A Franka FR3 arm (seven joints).
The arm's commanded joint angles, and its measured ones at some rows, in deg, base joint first. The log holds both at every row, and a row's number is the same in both.
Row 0, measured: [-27.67 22.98 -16.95 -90.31 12.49 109.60 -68.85]
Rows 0 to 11, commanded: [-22.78 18.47 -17.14 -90.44 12.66 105.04 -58.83]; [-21.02 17.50 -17.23 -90.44 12.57 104.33 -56.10]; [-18.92 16.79 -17.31 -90.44 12.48 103.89 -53.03]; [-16.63 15.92 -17.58 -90.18 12.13 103.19 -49.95]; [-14.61 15.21 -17.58 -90.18 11.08 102.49 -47.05]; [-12.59 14.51 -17.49 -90.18 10.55 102.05 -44.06]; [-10.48 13.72 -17.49 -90.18 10.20 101.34 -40.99]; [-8.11 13.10 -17.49 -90.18 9.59 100.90 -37.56]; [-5.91 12.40 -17.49 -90.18 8.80 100.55 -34.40]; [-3.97 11.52 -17.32 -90.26 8.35 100.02 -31.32]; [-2.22 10.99 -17.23 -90.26 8.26 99.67 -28.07]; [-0.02 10.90 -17.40 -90.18 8.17 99.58 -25.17]
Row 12, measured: [-4.90 12.94 -16.87 -89.67 9.62 101.30 -33.02]
